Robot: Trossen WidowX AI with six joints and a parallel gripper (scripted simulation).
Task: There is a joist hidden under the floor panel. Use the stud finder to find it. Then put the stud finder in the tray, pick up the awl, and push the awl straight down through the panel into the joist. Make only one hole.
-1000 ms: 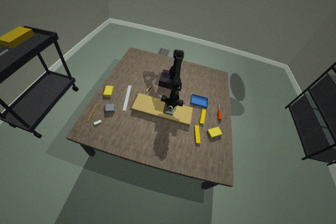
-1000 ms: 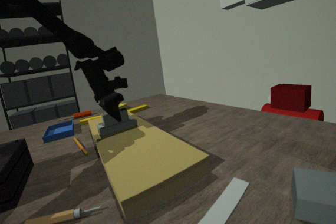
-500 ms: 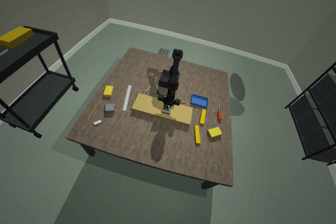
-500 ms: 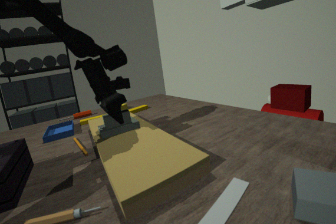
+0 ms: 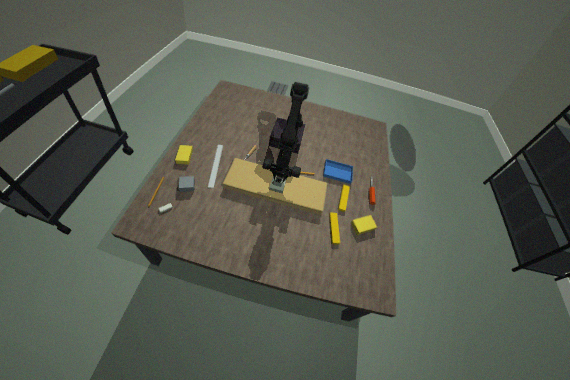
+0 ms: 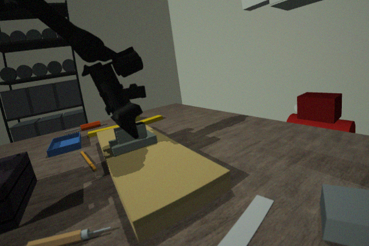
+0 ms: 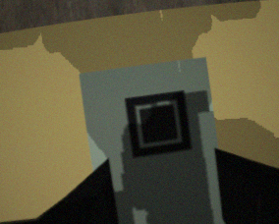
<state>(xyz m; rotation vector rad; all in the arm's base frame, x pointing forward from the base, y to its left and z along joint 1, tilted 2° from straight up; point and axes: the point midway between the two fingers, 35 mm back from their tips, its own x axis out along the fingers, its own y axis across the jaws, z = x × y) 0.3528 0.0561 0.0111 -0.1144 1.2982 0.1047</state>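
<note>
Now: the blue tray 260 mm behind my gripper tip, 280 mm to the left of it and 50 mm below it. Also, from my gripper tip: grey stud finder 10 mm ahead, 20 mm above; awl 140 mm behind, 230 mm to the right, 60 mm below; square light 20 mm ahead, 30 mm above.
</note>
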